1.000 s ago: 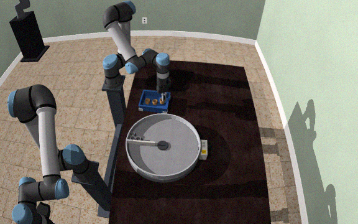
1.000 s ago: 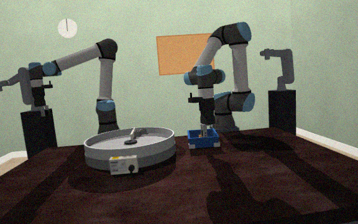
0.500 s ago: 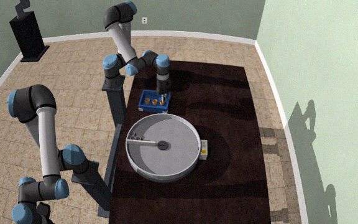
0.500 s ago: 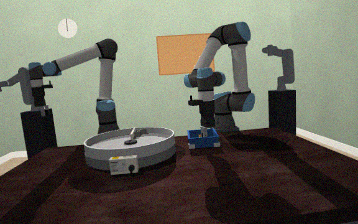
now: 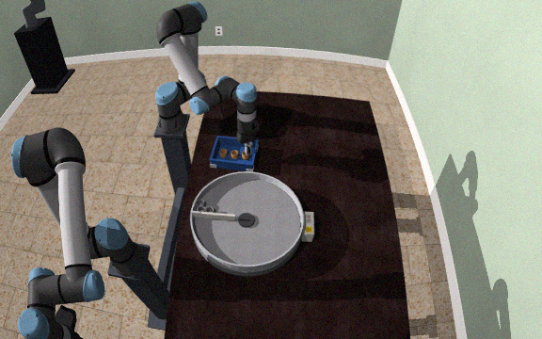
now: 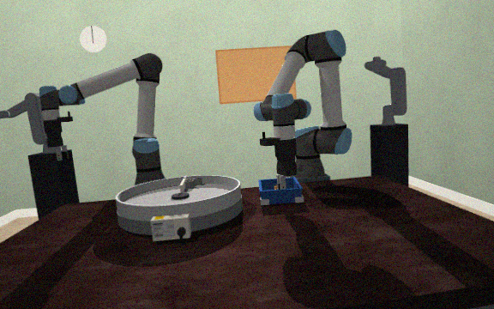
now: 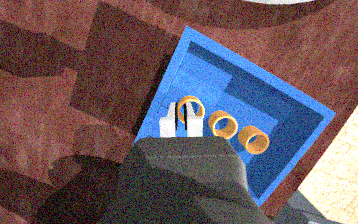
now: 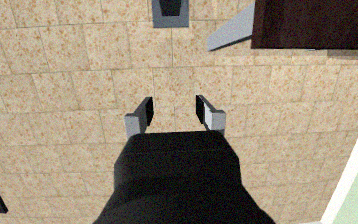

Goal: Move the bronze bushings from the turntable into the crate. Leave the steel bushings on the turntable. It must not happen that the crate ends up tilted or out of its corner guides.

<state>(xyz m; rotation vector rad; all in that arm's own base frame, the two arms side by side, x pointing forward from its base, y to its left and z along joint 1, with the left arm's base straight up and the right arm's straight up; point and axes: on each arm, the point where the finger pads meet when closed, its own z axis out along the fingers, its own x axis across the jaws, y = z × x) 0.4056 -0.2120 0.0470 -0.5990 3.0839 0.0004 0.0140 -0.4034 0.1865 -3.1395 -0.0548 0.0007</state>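
Note:
My left gripper is now 60 mm past the blue crate and 20 mm above it.

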